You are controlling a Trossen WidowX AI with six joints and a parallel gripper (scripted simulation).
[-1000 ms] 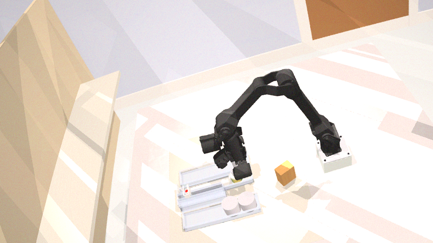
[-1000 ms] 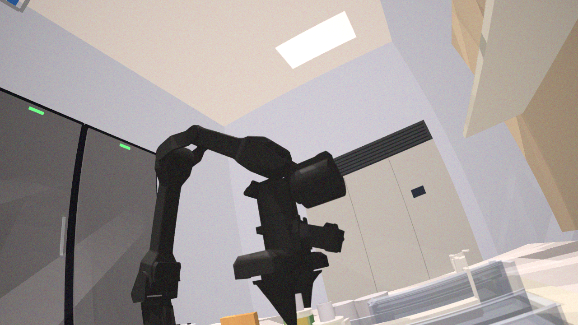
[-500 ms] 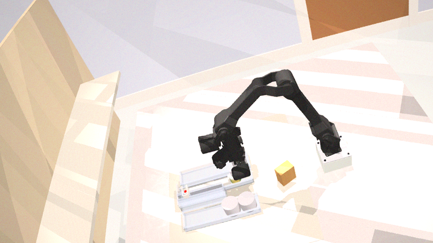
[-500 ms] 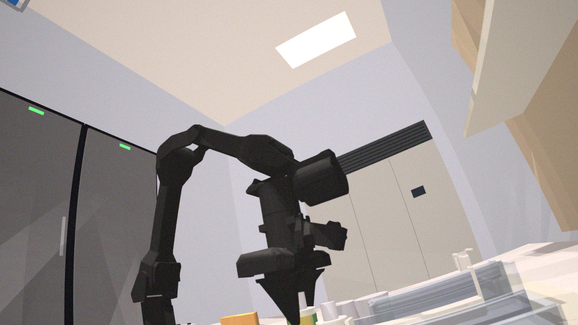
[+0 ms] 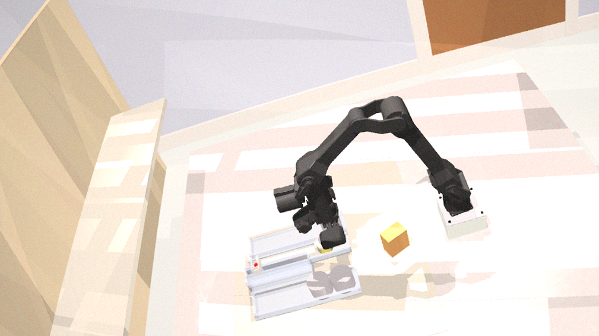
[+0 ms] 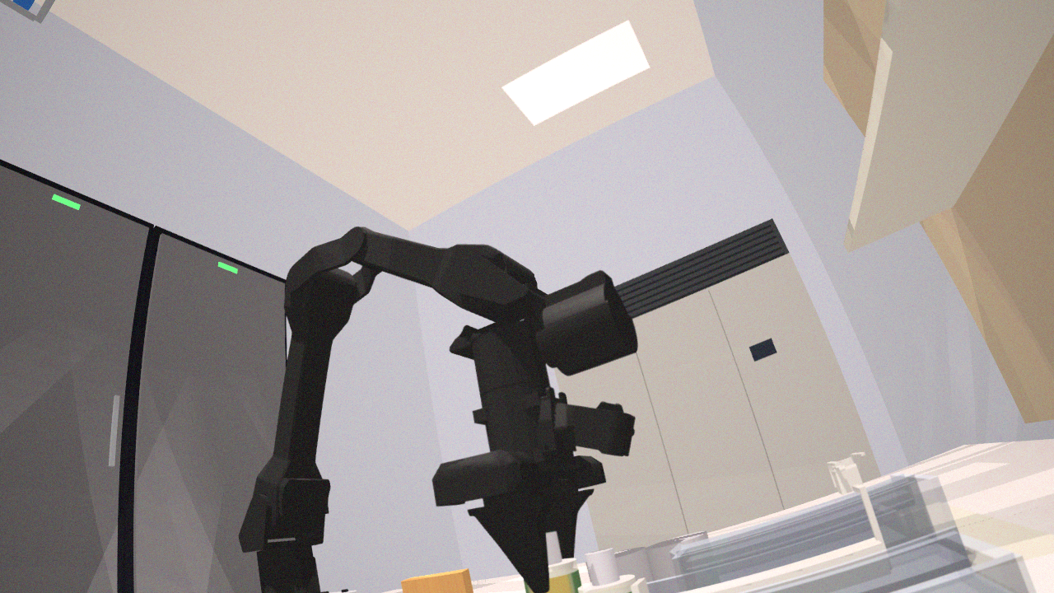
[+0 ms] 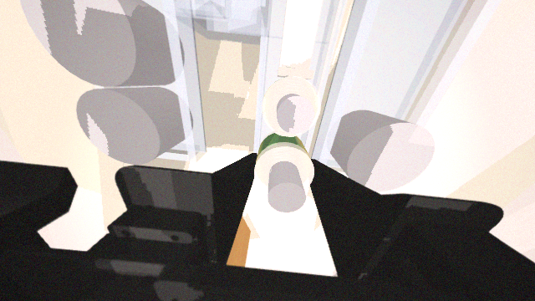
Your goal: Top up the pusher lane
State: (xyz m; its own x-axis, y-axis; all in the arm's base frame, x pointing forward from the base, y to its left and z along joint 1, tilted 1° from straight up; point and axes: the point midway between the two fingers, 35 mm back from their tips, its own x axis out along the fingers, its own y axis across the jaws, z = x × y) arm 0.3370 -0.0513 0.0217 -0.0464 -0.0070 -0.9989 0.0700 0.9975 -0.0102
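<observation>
My gripper tip is 14 cm past the orange box, 7 cm to the right of it and 2 cm above it. Also, from my gripper tip: wooden shelf 51 cm ahead, 4 cm to the right, 32 cm above; red dot 23 cm ahead, 2 cm to the left, 2 cm above.
</observation>
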